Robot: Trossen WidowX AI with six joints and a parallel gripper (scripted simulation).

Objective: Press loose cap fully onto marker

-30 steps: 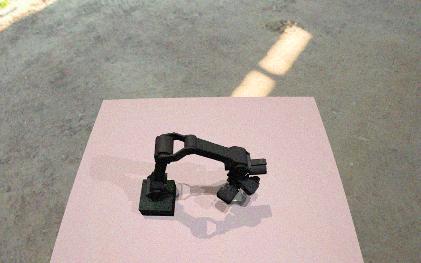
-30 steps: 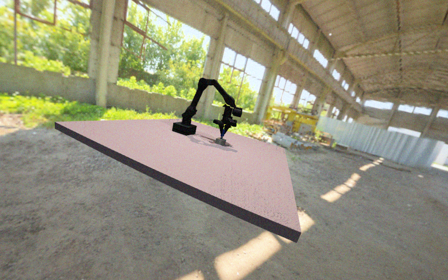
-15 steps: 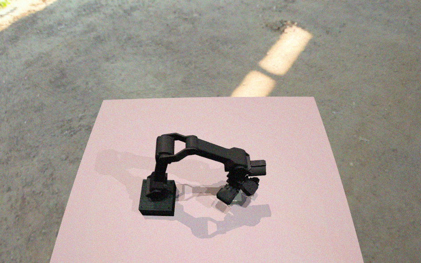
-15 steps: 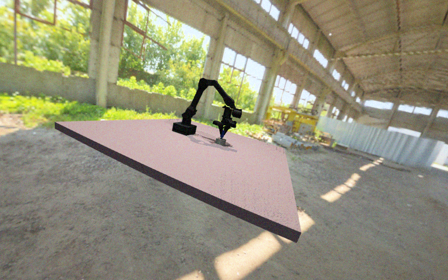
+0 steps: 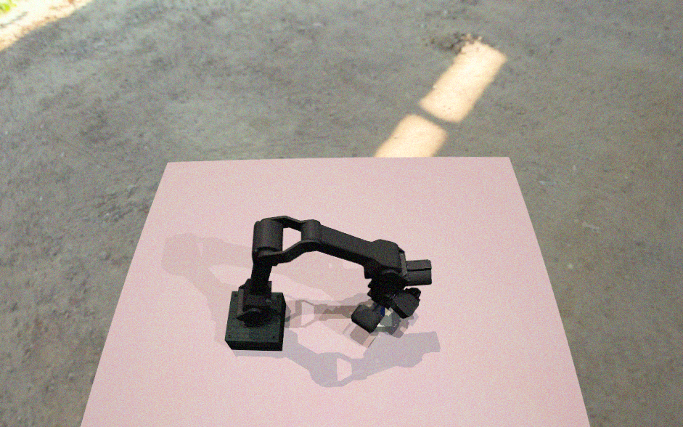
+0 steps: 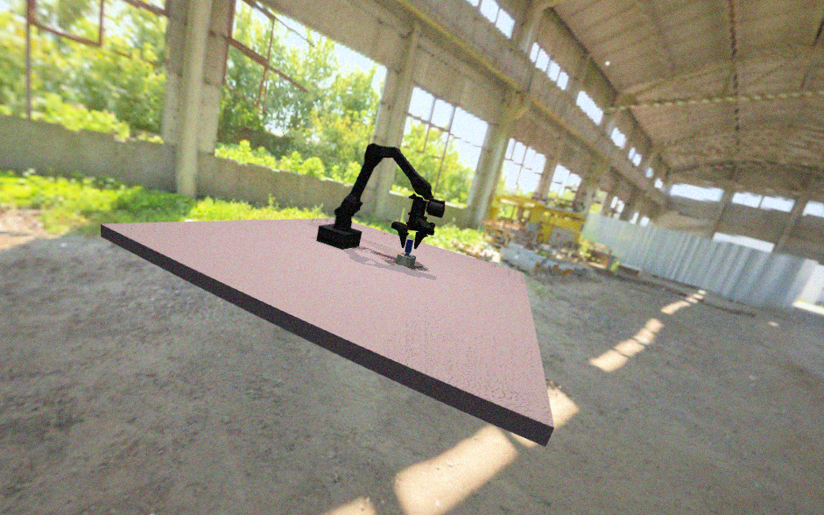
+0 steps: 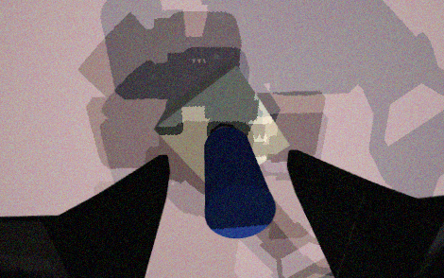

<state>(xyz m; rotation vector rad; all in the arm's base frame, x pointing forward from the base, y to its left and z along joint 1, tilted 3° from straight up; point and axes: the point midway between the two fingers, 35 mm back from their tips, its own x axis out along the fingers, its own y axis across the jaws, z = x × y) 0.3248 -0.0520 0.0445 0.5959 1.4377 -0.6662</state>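
Right now my gripper tip is 10 mm below the dark blue cap. From my gripper tip the other things lie so: holder block: 50 mm below.
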